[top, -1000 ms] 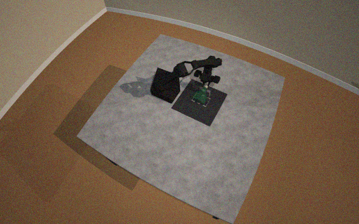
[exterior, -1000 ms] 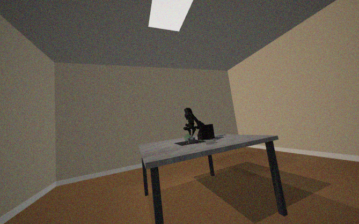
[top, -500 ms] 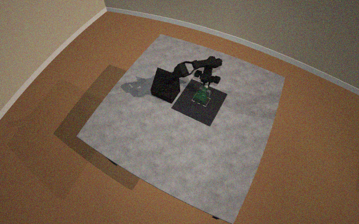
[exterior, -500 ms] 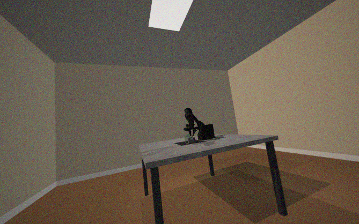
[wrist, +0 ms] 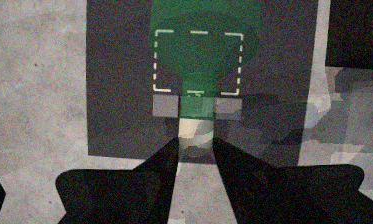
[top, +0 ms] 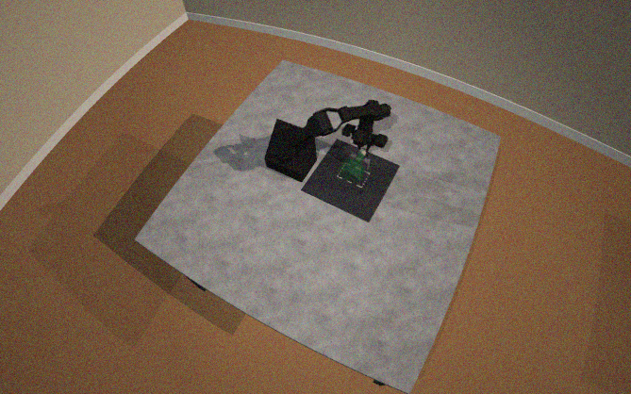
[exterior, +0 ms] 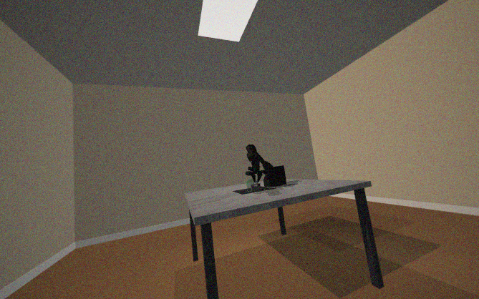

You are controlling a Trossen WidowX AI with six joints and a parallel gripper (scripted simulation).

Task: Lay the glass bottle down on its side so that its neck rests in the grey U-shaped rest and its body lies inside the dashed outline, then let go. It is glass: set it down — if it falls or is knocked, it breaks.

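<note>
The green glass bottle lies 5 cm to the right of my gripper tip and 1 cm below it. Also, from my gripper tip: dark mat 1 cm ahead, 10 cm to the right, 7 cm below.
</note>
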